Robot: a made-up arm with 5 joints.
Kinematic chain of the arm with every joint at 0, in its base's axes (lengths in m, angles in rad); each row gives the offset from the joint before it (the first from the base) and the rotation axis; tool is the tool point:
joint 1: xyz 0 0 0.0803 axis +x
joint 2: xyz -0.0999 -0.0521 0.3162 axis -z
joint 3: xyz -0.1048 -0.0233 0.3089 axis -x
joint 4: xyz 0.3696 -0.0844 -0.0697 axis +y
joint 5: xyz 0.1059 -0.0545 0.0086 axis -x
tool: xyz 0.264 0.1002 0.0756
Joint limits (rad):
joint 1: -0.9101..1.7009
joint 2: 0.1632..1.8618
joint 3: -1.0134..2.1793
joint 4: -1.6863..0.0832
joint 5: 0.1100..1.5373
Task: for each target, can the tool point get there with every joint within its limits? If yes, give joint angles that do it. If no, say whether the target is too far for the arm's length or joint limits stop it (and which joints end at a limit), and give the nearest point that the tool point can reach.
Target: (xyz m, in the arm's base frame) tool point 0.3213 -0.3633 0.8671
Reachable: yes | joints -0.0904 0.4979 -0.6211 -0.5910 0.4265
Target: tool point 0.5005 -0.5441 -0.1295
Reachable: yes | joints 1.4431 0.3235 -0.4226 -0.1137 1.3779
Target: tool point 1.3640 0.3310 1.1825
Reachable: no: too far | nearest point 0.5124 0.2300 0.8463 | short by 0.921 m
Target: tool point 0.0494 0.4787 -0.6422
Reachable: no: joint limits stop it (at a limit: joint 1, joint 4, joint 5) | nearest point 0.0262 -0.3367 -0.6352 | short by 0.816 m
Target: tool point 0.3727 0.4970 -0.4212
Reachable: no: joint limits stop it (at a limit: joint 1, joint 2, joint 3, joint 4, joint 5) | nearest point 0.2494 0.4901 0.2616 | short by 0.694 m
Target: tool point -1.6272 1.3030 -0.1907
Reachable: no: too far | nearest point -0.4162 0.5238 0.6316 | short by 1.658 m
